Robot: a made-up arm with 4 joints.
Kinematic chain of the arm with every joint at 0, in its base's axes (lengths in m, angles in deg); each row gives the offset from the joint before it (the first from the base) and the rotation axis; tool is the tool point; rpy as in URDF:
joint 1: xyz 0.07 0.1 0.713 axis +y
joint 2: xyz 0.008 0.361 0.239 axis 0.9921 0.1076 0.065
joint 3: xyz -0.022 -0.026 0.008 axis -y
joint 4: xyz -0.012 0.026 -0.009 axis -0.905 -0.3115 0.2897
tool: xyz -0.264 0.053 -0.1 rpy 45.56 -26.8 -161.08
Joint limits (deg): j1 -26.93..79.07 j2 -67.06..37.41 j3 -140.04..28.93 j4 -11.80..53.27
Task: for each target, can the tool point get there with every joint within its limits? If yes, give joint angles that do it. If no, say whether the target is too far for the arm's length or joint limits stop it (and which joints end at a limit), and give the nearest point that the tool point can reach.
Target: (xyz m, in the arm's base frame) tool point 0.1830 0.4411 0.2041
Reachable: no: joint limits stop it (at a limit: joint 1, joint 3, joint 4) | nearest point -0.0548 0.4421 0.6268 | short by 0.485 m
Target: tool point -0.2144 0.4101 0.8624
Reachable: yes | joints 2.70 -49.44 -7.26 11.24
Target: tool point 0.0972 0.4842 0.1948
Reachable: no: joint limits stop it (at a limit: joint 1, joint 3, joint 4) | nearest point -0.0568 0.4603 0.6263 | short by 0.459 m
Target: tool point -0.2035 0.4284 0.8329
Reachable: yes | joints 3.14 -42.18 -0.41 2.90
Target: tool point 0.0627 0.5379 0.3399
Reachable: no: joint limits stop it (at a limit: joint 1, joint 3, joint 4) | nearest point -0.0609 0.4859 0.6277 | short by 0.318 m
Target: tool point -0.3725 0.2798 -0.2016
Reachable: no: too far | nearest point -0.1364 0.4138 0.6393 | short by 0.884 m
